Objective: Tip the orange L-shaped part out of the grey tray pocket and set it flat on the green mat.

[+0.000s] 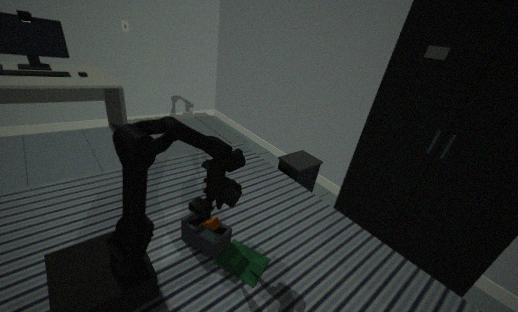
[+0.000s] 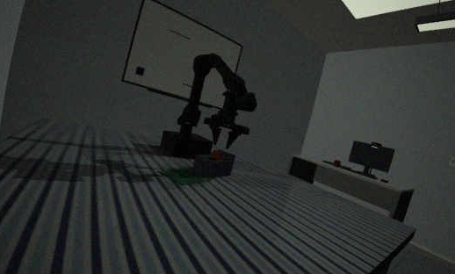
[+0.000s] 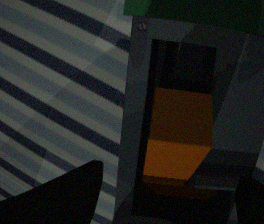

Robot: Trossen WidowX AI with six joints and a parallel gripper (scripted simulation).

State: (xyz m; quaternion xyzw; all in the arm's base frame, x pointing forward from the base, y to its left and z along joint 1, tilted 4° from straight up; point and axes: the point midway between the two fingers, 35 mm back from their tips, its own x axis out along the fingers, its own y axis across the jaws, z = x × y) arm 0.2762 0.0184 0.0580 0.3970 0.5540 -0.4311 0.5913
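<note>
Now: the orange L-shaped part 3 cm behind my gripper tip, 3 cm to the left of it and 7 cm below it. Round my gripper tip: green mat 3 cm ahead, 14 cm to the right, 13 cm below.
</note>
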